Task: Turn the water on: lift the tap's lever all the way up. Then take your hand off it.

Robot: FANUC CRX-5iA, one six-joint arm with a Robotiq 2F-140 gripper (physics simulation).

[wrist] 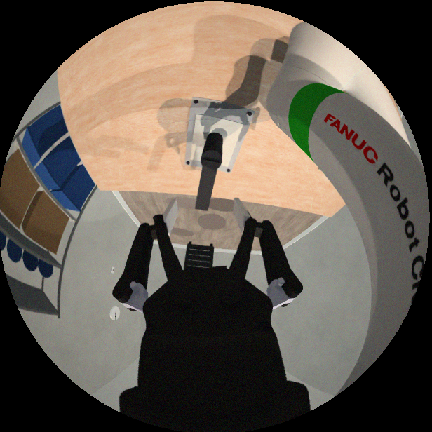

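Note:
The tap shows near the middle of the wrist view, with a dark rounded body and a long flat dark lever (206, 187) that reaches toward my gripper. It stands on a pale square base plate (190, 140) with dark bolts at its corners. My gripper (205, 204) is open, its two pale fingertips apart on either side of the lever's free end. The lever's tip lies a little above the line between the fingertips, with a gap on each side. How high the lever stands is hard to tell from this angle.
The base plate is on a wooden table top (125, 90). My own arm (350, 200) curves down the right side. A shelf unit (61, 285) with blue and brown bins stands at the left, beyond the table's edge. Shadows of the arm fall across the table.

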